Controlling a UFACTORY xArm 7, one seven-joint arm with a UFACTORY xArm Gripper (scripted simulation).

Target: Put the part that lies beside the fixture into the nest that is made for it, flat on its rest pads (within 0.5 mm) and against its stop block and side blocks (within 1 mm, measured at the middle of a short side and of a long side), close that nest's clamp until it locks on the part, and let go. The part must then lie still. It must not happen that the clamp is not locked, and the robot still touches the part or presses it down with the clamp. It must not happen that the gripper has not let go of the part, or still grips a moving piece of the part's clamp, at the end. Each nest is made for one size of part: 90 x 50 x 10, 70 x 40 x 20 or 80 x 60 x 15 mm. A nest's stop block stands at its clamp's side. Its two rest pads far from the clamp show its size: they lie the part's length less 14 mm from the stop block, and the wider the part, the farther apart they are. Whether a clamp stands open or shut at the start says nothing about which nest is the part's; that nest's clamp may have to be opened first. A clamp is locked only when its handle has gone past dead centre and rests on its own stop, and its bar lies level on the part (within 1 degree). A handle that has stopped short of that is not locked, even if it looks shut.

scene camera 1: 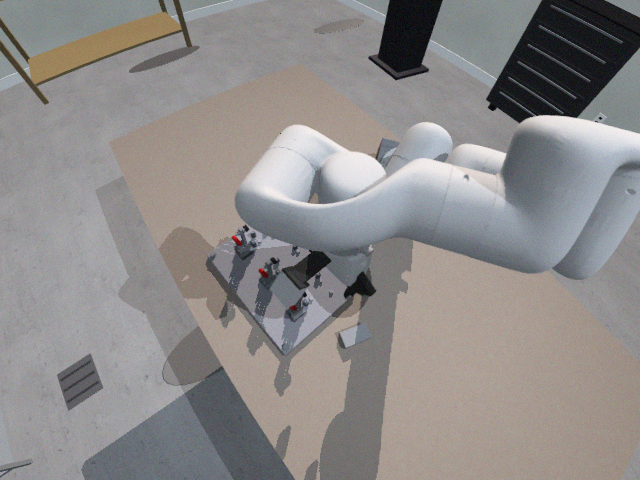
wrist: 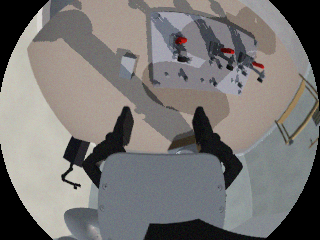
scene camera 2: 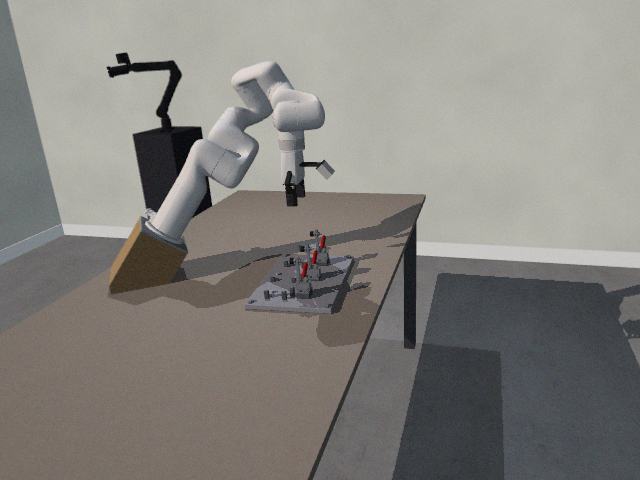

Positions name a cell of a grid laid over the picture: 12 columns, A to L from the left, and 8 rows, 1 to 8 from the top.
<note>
In view: my gripper (scene camera 1: G5) and a grey fixture plate (scene camera 1: E5).
My gripper also shows in the wrist view (wrist: G4) and in scene camera 2 (scene camera 2: F4). The grey fixture plate shows as well in the wrist view (wrist: H2) and in scene camera 2 (scene camera 2: G5).
</note>
